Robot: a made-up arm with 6 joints. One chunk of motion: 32 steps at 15 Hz.
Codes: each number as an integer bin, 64 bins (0 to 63) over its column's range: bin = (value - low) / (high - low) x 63, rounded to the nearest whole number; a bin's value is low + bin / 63 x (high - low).
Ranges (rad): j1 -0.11..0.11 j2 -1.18..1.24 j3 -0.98..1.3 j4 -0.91..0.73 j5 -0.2..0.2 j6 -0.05..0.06
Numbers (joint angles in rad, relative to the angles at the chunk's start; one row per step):
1: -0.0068 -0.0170 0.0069 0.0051 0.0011 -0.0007
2: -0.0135 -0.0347 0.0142 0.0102 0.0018 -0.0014
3: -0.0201 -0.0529 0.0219 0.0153 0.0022 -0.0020
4: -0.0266 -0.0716 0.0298 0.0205 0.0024 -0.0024
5: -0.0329 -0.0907 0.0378 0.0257 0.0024 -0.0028
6: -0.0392 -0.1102 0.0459 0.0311 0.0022 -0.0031
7: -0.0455 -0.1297 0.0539 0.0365 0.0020 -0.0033
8: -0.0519 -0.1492 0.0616 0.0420 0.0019 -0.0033
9: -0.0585 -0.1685 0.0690 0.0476 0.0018 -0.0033
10: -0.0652 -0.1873 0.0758 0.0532 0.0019 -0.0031
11: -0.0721 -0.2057 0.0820 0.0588 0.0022 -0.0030
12: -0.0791 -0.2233 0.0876 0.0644 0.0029 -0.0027
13: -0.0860 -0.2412 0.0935 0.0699 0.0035 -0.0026
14: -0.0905 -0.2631 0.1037 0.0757 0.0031 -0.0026
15: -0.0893 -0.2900 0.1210 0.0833 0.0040 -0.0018
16: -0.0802 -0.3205 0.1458 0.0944 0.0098 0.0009
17: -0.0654 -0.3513 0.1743 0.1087 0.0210 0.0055
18: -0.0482 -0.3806 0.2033 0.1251 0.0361 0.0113
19: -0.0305 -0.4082 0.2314 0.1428 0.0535 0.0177
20: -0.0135 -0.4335 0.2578 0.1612 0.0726 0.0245
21: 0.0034 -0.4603 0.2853 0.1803 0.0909 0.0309
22: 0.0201 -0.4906 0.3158 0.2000 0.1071 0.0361
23: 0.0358 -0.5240 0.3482 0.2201 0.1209 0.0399
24: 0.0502 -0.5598 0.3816 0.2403 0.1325 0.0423
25: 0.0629 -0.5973 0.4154 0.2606 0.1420 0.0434
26: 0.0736 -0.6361 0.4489 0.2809 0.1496 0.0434
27: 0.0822 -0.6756 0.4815 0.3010 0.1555 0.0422
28: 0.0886 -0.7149 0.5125 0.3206 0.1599 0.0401
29: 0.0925 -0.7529 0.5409 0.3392 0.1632 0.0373
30: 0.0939 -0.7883 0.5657 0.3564 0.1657 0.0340
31: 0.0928 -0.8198 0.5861 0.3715 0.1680 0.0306
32: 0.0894 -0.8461 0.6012 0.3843 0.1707 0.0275
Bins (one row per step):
1: 30 30 27 35 32 28
2: 28 30 27 35 32 28
3: 26 29 28 36 32 27
4: 24 29 28 36 32 27
5: 22 28 28 36 32 27
6: 20 28 28 36 32 27
7: 18 27 29 36 32 27
8: 17 27 29 37 32 27
9: 15 26 29 37 32 27
10: 13 26 29 37 32 27
11: 11 25 29 37 32 27
12: 9 25 29 37 32 27
13: 7 24 30 38 32 27
14: 6 24 30 38 32 27
15: 6 23 30 38 32 28
16: 9 22 31 39 33 29
17: 13 22 32 39 35 32
18: 18 21 33 40 37 35
19: 23 20 33 40 40 39
20: 28 19 34 41 43 43
21: 32 19 35 42 46 46
22: 37 18 36 43 48 49
23: 42 17 37 43 51 51
24: 46 16 38 44 52 53
25: 50 15 39 45 54 53
26: 53 14 39 46 55 53
27: 55 13 40 47 56 53
28: 57 12 41 47 57 52
29: 58 11 42 48 57 50
30: 58 10 43 49 58 48
31: 58 9 43 49 58 46
32: 57 9 44 50 58 44

